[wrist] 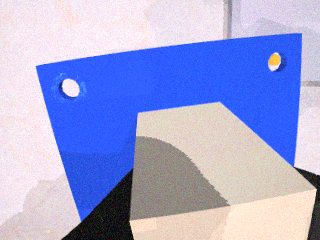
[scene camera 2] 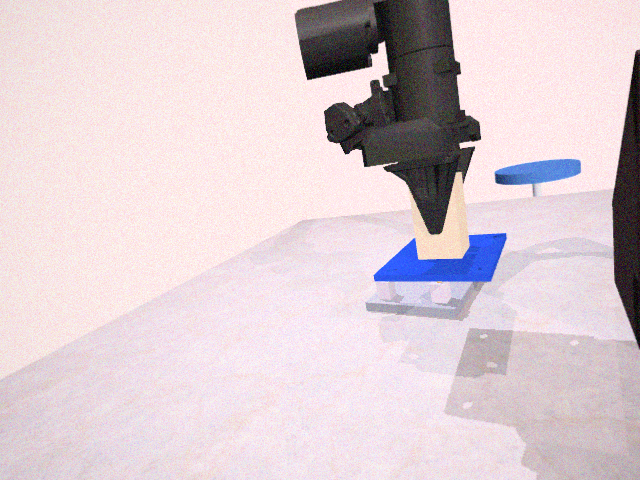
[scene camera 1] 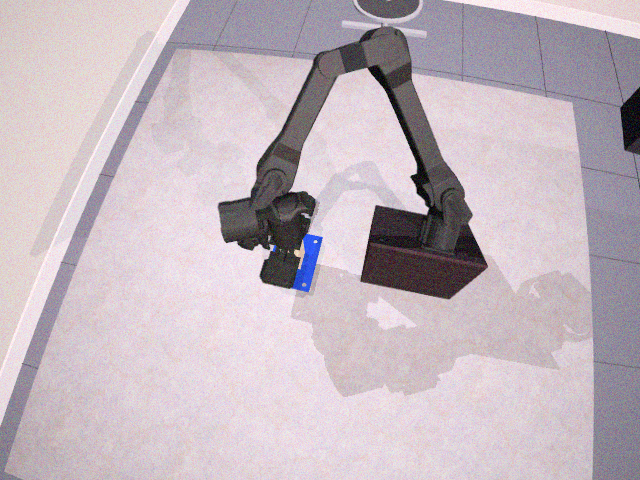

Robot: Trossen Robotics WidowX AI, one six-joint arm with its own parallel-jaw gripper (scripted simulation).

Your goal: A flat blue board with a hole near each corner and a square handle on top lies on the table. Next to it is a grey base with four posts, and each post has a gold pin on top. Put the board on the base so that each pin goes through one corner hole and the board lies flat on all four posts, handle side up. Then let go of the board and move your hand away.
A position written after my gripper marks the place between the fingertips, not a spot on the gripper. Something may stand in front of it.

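With my gripper (scene camera 2: 441, 228), which I also see in scene camera 1 (scene camera 1: 292, 254) and in the wrist view (wrist: 191, 169), I am holding a blue board (scene camera 1: 309, 251).
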